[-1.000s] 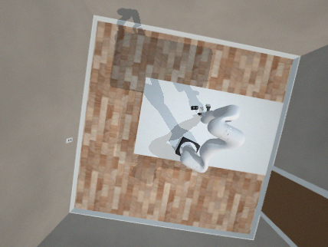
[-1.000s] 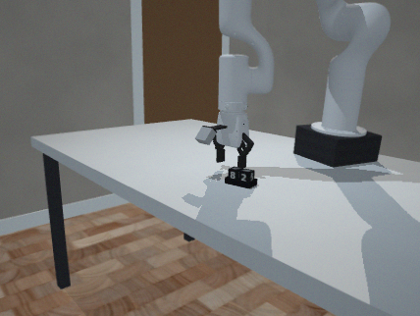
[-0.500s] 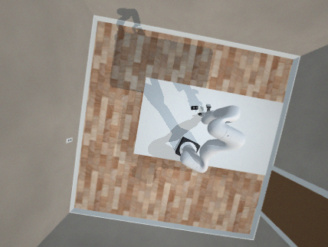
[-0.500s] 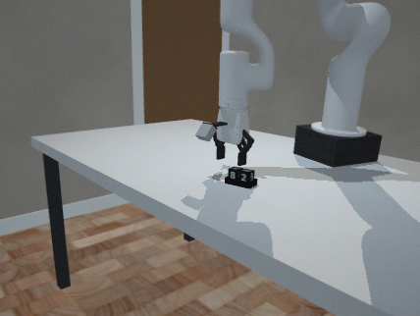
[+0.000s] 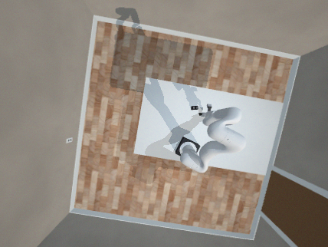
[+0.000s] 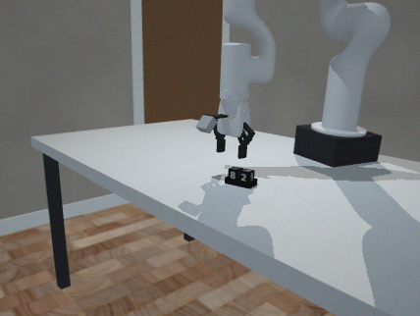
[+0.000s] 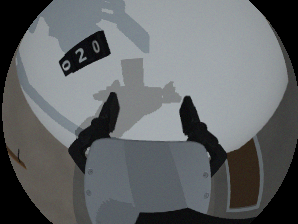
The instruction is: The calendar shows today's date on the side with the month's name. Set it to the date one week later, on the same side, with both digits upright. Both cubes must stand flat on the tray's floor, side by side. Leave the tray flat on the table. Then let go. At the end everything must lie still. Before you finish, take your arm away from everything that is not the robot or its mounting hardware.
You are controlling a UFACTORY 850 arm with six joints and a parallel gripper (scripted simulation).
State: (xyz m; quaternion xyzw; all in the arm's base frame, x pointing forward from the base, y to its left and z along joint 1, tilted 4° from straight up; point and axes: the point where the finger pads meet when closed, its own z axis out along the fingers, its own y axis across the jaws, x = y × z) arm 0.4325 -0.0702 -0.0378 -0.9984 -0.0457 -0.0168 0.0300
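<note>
Right now my hand is 11 cm to the right of the black calendar tray, 5 cm short of it and 5 cm above it.
</note>
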